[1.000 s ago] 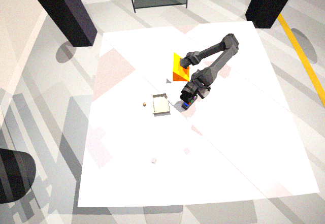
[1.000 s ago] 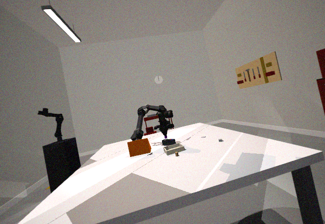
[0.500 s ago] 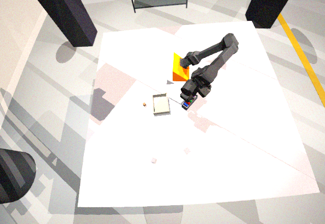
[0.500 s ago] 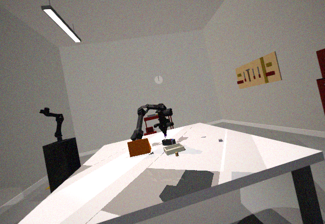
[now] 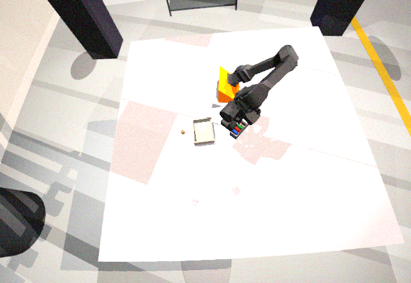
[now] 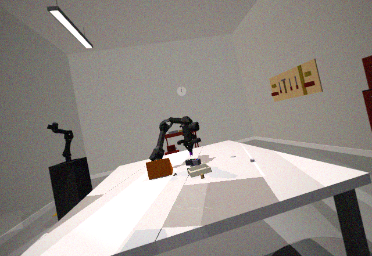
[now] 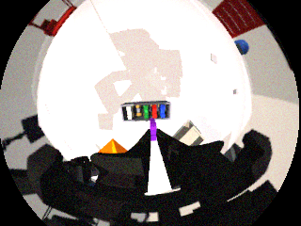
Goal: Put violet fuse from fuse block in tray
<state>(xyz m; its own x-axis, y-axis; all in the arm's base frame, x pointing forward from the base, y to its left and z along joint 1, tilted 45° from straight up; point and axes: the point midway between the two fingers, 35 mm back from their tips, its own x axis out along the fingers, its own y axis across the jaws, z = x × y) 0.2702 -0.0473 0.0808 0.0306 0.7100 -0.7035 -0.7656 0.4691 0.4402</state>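
The tray is 20 mm ahead of my gripper tip, 170 mm to the right of it and 90 mm below it. Round my gripper tip: pale cube: 370 mm ahead, 190 mm to the right, 90 mm below; brown cube: 20 mm ahead, 280 mm to the right, 90 mm below; violet fuse: 10 mm below.
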